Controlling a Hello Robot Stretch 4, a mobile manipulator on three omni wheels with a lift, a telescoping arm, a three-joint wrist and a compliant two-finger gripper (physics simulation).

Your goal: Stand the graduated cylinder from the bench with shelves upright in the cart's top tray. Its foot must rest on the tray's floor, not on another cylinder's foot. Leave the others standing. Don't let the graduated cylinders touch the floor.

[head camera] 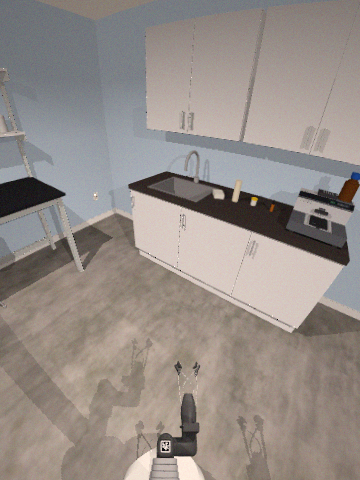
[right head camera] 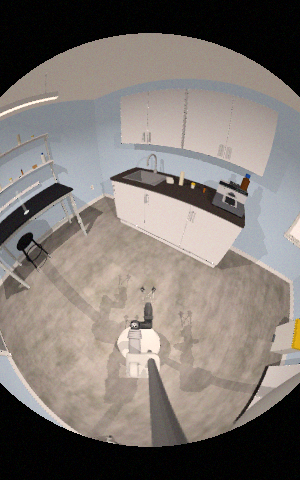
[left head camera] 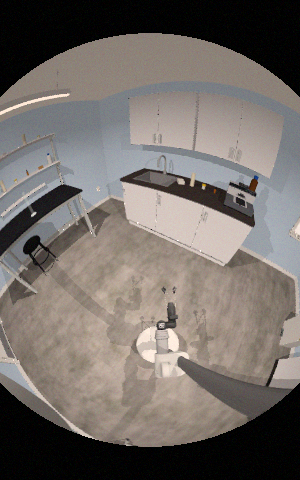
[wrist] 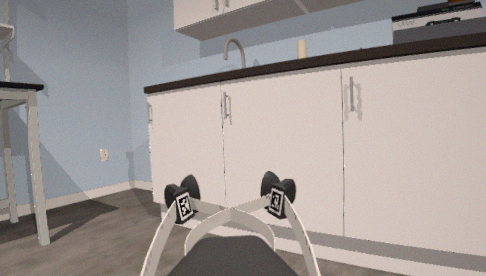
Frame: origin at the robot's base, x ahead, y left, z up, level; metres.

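Seen in the pictures: gripper, fingertip midpoint: [head camera: 187, 361] [right head camera: 147, 285] [left head camera: 168, 285] [wrist: 230, 188].
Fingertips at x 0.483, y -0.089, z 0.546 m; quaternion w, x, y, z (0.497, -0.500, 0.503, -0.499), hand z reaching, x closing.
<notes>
Offsets run from my fingertips to a thing's top centre.
A pale graduated cylinder @[1.630 m left, 0.685 m ahead, 0.675 m up] [left head camera: 31, 207] [right head camera: 24, 206] stands upright on the black top of the bench with shelves [head camera: 30, 194] [left head camera: 65, 194] [right head camera: 56, 193] [wrist: 20, 86], at the left; it is small and faint in both side head views. My gripper [head camera: 187, 368] [left head camera: 169, 289] [right head camera: 148, 289] [wrist: 230, 188] is open and empty, its two fingertips apart. It is held out in front of the base, over the floor, far from the bench. The cart and its top tray cannot be made out in these views.
A counter [head camera: 210, 245] [left head camera: 175, 220] [right head camera: 165, 215] [wrist: 285, 140] with sink, bottles and a device stands ahead. A black stool @[1.872 m left, 0.507 m ahead, 0.015 m down] [left head camera: 33, 244] [right head camera: 25, 241] stands before the bench. White furniture [left head camera: 290, 372] [right head camera: 270, 377] is at the right edge.
</notes>
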